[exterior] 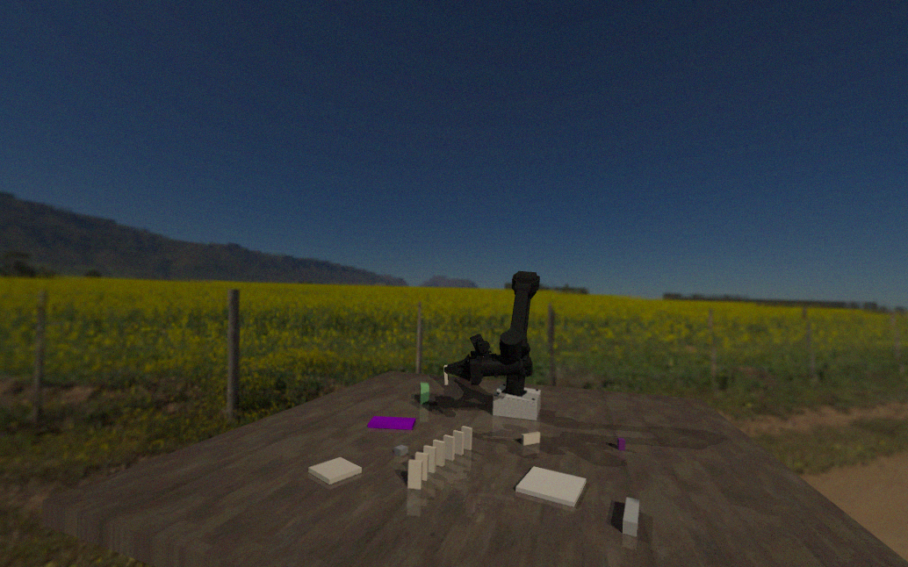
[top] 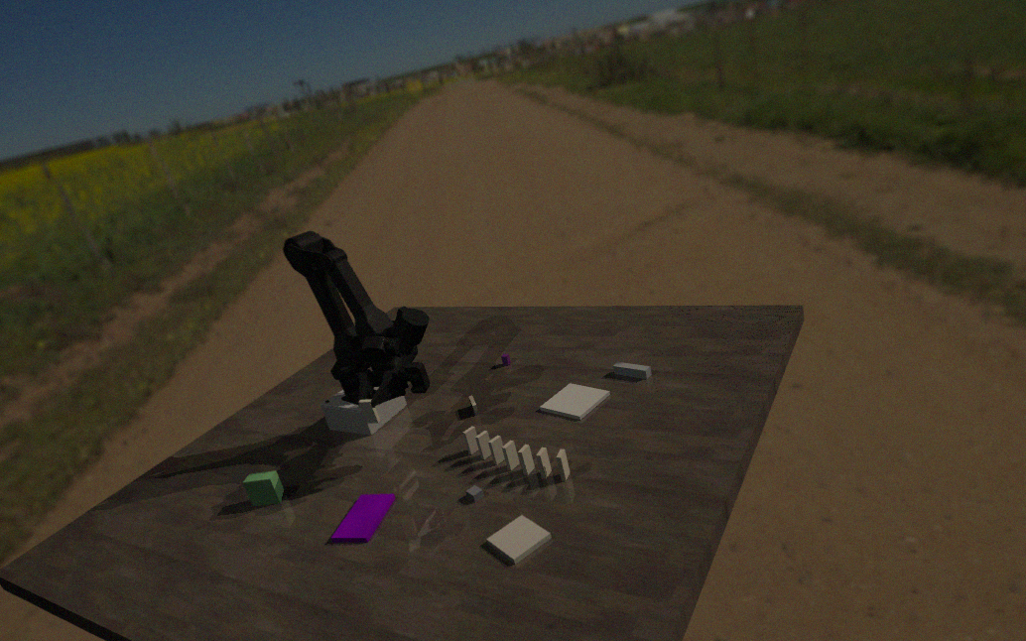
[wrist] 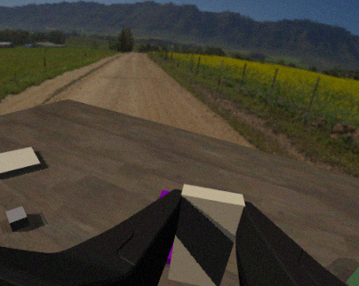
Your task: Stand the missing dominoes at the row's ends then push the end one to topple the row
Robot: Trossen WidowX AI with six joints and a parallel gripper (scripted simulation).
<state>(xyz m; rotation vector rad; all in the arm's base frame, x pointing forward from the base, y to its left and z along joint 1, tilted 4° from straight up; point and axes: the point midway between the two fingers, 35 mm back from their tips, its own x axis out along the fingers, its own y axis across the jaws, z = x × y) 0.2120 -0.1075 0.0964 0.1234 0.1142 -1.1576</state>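
My gripper tip is 7 cm short of the purple flat tile, 12 cm to the left of it and 15 cm above it. The rest, counted from my gripper tip: white flat plate (21 cm ahead, 35 cm to the left, 15 cm below); then small grey cube (23 cm ahead, 1 cm to the left, 15 cm below); then green cube (18 cm behind, 17 cm to the right, 13 cm below).
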